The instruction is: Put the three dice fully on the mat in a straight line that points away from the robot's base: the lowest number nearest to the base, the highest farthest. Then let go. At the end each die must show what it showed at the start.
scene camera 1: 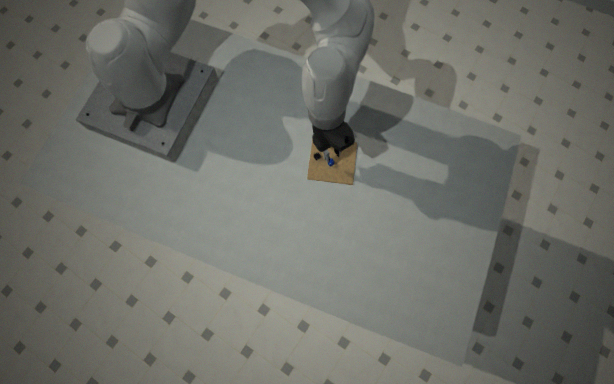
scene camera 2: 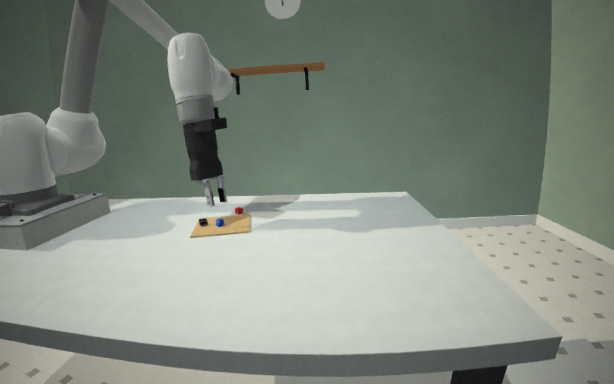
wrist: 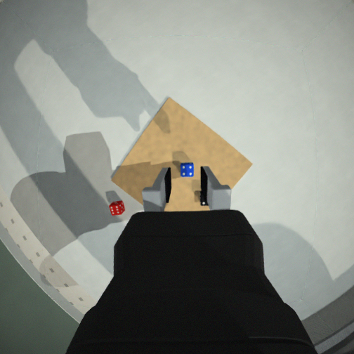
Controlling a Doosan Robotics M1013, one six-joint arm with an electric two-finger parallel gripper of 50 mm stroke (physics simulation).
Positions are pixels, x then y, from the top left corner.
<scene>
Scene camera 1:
tan square mat: 342, 171
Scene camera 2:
my gripper: 217, 203
tan square mat: 235, 224
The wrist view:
my gripper: 185, 177
tan square mat: 174, 135
</scene>
